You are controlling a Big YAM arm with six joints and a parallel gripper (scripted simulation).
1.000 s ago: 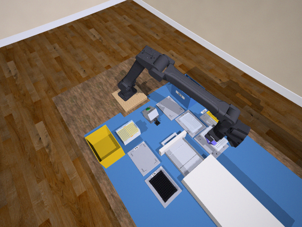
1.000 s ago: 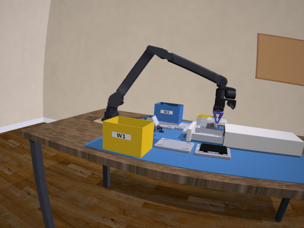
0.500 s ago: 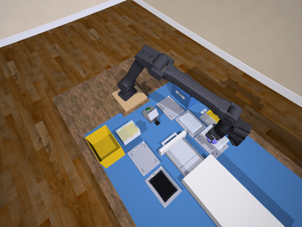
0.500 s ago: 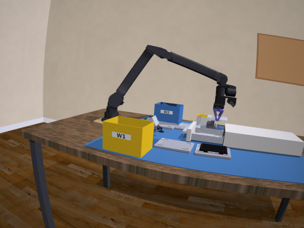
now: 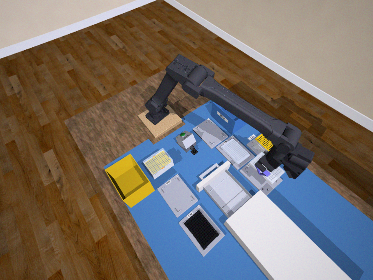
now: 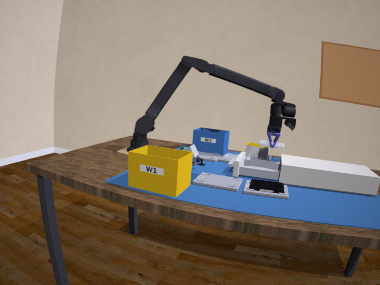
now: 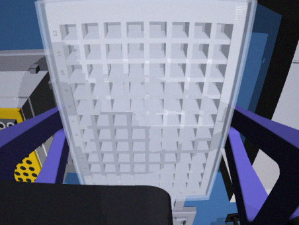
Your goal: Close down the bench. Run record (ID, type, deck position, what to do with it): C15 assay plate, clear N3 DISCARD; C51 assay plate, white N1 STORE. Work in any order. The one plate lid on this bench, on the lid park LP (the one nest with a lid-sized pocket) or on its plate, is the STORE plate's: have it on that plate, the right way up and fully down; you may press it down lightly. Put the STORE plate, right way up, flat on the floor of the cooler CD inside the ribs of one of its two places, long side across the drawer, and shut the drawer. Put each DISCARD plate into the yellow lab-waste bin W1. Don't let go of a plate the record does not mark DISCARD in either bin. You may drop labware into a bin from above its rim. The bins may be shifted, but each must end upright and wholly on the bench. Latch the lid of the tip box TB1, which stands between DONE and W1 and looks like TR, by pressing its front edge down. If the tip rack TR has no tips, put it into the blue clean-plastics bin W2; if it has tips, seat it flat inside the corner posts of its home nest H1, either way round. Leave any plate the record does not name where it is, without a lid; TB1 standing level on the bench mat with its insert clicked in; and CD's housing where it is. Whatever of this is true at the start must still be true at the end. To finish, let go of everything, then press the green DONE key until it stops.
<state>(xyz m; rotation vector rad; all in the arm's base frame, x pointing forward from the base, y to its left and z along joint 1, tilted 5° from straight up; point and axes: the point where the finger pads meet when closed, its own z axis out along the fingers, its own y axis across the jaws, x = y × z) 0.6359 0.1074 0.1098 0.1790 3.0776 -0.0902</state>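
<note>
Now: the cooler drawer 190 mm to the right of my hand, 80 mm below it and 30 mm behind it. The rest, counted from my hand: clear plate lid: right at my hand; white plate: right at my hand; nest N1: 100 mm below.
</note>
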